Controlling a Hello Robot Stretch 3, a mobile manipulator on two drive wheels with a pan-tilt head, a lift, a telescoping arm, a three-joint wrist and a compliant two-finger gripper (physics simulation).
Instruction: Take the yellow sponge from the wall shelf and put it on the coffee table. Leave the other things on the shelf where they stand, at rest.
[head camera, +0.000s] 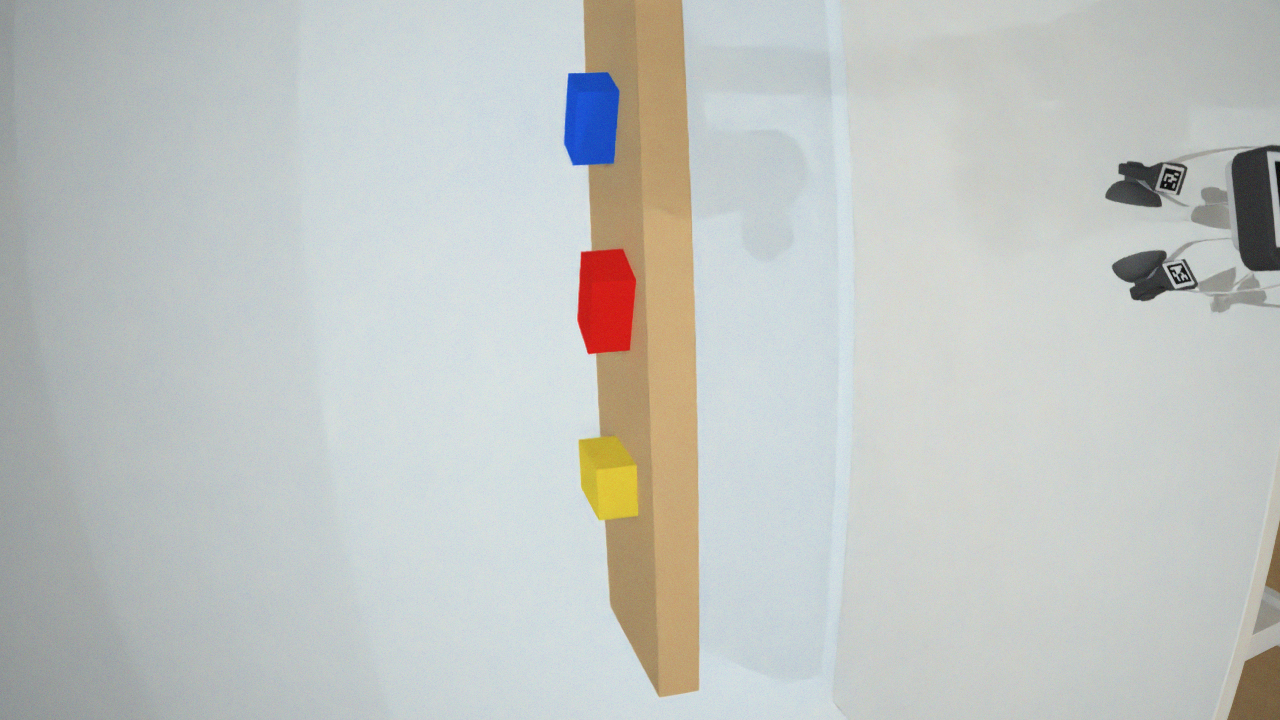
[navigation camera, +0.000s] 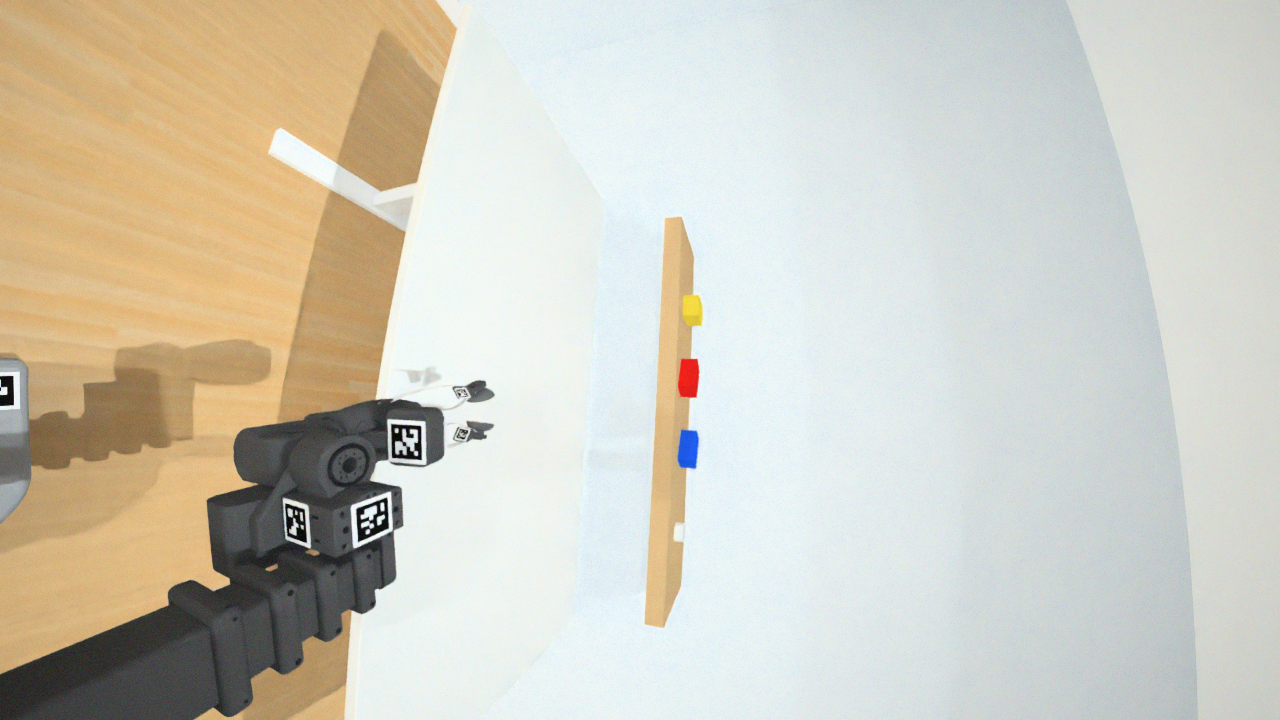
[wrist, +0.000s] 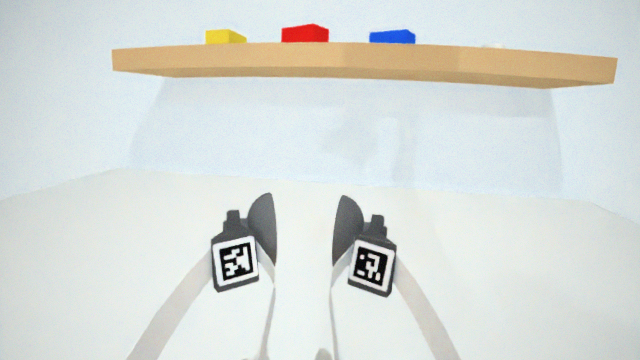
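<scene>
The yellow sponge is a small block on the tan wall shelf, near the shelf's left end in the wrist view. Beside it stand a red block and then a blue block. My gripper is open and empty. It hangs over the white table, lower than the shelf, in front of it and apart from the sponge.
A small white object stands on the shelf past the blue block. The pale wall is behind the shelf. A white table leg and the wooden floor show beyond the table's front edge.
</scene>
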